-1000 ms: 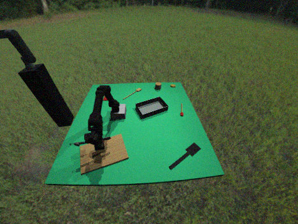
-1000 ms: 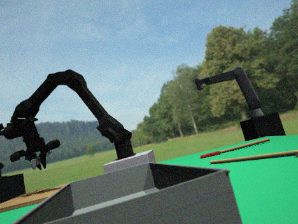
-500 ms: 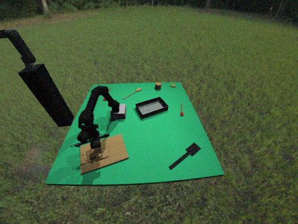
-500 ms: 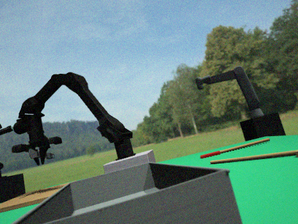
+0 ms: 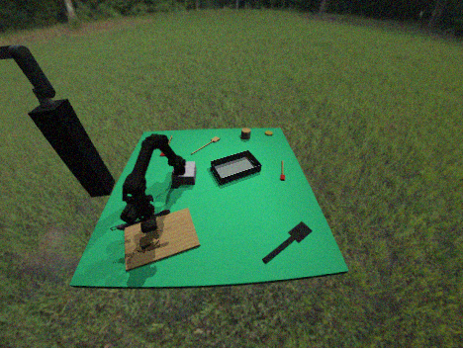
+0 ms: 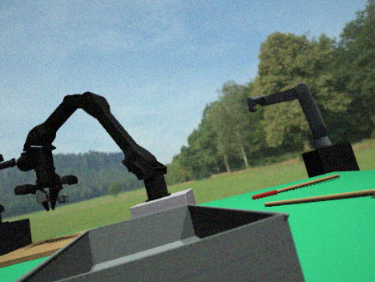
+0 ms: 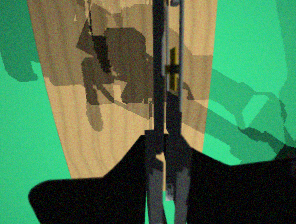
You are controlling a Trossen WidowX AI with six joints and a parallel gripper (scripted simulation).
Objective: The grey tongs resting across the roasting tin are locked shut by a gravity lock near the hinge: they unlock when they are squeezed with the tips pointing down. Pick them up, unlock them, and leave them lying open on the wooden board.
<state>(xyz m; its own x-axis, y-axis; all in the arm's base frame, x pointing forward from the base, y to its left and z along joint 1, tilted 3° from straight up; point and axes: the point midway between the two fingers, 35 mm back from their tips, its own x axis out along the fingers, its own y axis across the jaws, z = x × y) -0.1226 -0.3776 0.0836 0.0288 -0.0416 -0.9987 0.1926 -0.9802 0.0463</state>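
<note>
My gripper tip is now 11 cm above the wooden board, 2 cm to the left of it and 1 cm short of it. Also, from my gripper tip: black spatula: 66 cm ahead, 16 cm to the right, 11 cm below; then yellow lock piece: 5 cm behind, 4 cm above, 1 cm to the right; then roasting tin: 50 cm ahead, 41 cm to the left, 9 cm below.
</note>
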